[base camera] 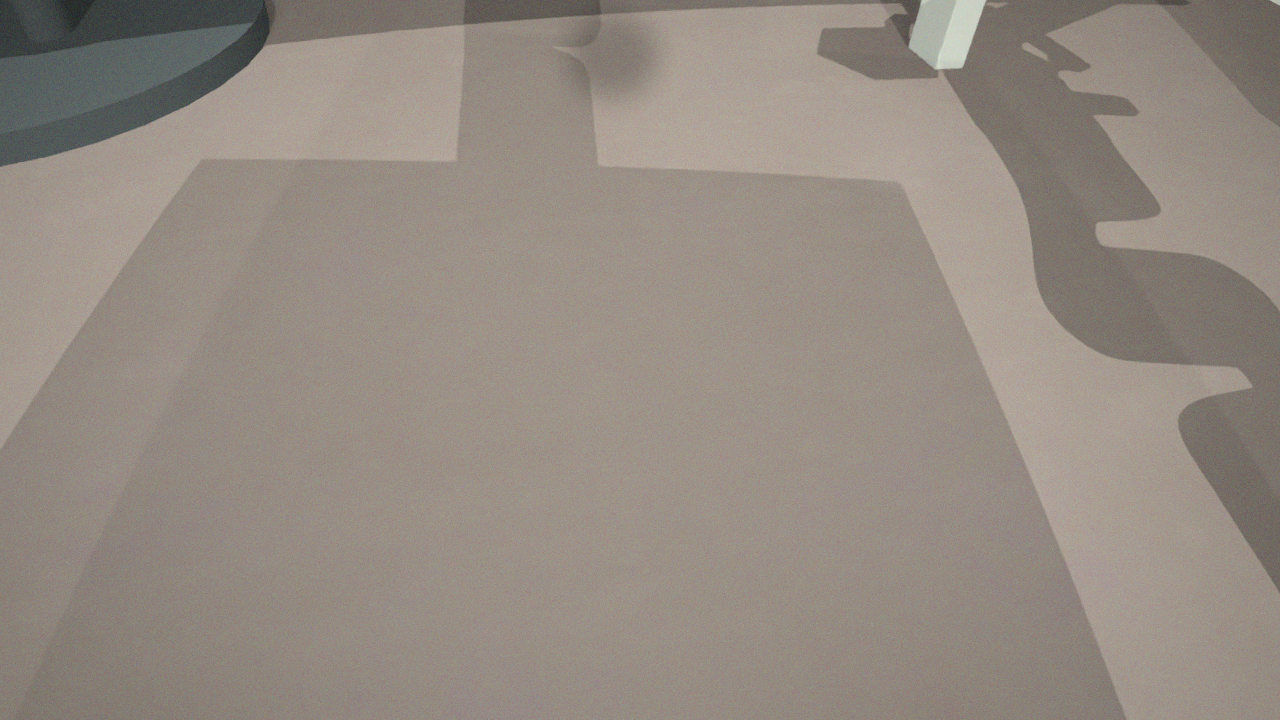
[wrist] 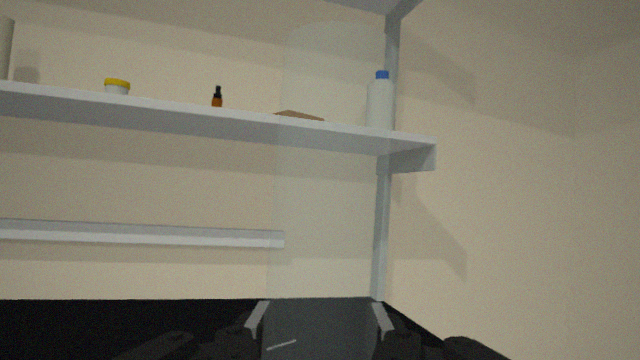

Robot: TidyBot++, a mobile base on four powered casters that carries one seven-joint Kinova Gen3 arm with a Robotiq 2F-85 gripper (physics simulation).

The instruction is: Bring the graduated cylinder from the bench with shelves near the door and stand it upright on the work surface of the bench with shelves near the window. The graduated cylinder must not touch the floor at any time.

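Places are measured from the arm's base along level axes (x right, y ahead, z up), in metres.
Where they show: gripper, between the fingertips: (wrist: 320, 322).
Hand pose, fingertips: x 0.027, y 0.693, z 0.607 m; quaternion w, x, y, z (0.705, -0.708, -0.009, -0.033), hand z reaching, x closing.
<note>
Things, the pixels of their top centre, and the offset from my fingertips. "pt": a spot on its surface instead. Level surfaces: height alone.
- graduated cylinder, centre of its top: (wrist: 339, 47) dx -0.001, dy -0.032, dz +0.118 m
- bench with a black work surface, height of its surface: dz -0.242 m
- long grey shelf, height of its surface: dz +0.196 m
- small amber bottle, centre of its top: (wrist: 218, 86) dx -0.260, dy +0.668, dz +0.307 m
- yellow-lidded jar, centre of its top: (wrist: 117, 81) dx -0.453, dy +0.577, dz +0.275 m
- dark round base, centre of its top: (base camera: 51, 33) dx -0.639, dy +0.171, dz -0.974 m
- pale leg, a spot on its surface: (base camera: 947, 31) pt dx +0.342, dy +0.207, dz -0.958 m
In the wrist view the graduated cylinder (wrist: 325, 200) is a faint, see-through upright column that rises from between the fingertips to near the top of the view. My gripper (wrist: 320, 322) is shut on it, with one finger pad at each side. A short pale mark shows low on the cylinder. Behind it is a bench with a black work surface (wrist: 125, 325) and a long grey shelf (wrist: 200, 125) above. The cylinder's base is out of view. Which of the two benches this is, I cannot tell.
On the shelf stand a white bottle with blue cap (wrist: 380, 104), a small amber bottle (wrist: 217, 99) and a yellow-lidded jar (wrist: 117, 86). A grey rail (wrist: 150, 234) runs below. In the base view, a dark round base (base camera: 134, 94) is at left and a pale leg (base camera: 947, 31) at upper right.
</note>
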